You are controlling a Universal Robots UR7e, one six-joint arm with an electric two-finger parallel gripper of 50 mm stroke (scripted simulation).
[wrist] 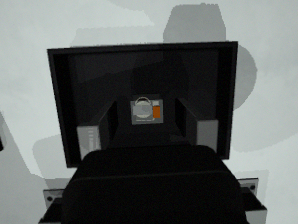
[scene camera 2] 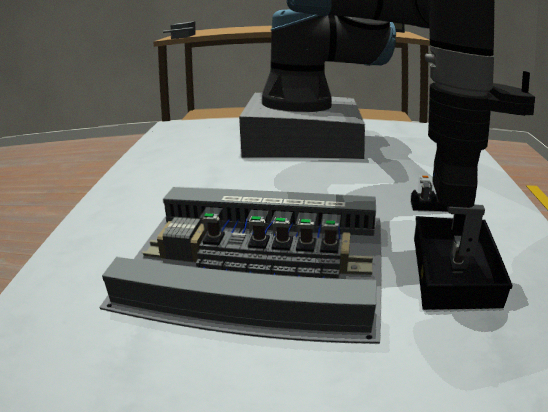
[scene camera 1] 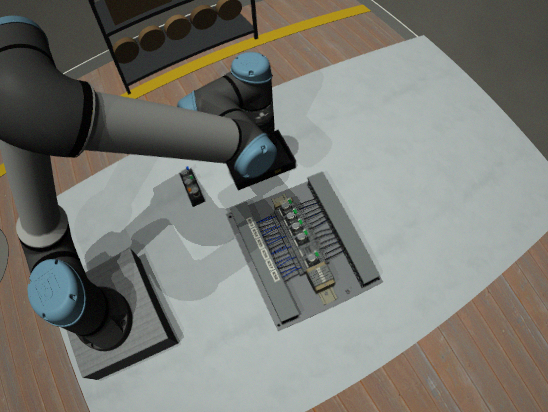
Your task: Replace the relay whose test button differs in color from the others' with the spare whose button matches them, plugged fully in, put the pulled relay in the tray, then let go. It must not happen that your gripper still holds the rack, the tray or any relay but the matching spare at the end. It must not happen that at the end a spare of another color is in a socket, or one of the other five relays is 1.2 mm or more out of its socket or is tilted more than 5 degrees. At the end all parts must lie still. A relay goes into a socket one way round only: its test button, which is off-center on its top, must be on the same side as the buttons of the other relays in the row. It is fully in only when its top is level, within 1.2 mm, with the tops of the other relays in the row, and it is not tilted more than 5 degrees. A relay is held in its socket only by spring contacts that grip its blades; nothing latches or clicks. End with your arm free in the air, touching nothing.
Path:
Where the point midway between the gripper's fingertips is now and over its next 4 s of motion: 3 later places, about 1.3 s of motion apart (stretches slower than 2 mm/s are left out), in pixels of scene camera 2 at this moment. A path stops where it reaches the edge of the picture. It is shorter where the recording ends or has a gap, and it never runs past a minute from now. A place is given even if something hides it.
The gripper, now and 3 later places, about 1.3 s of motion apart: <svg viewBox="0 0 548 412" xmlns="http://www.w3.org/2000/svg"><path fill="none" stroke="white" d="M462 242L470 197L451 145L440 120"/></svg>

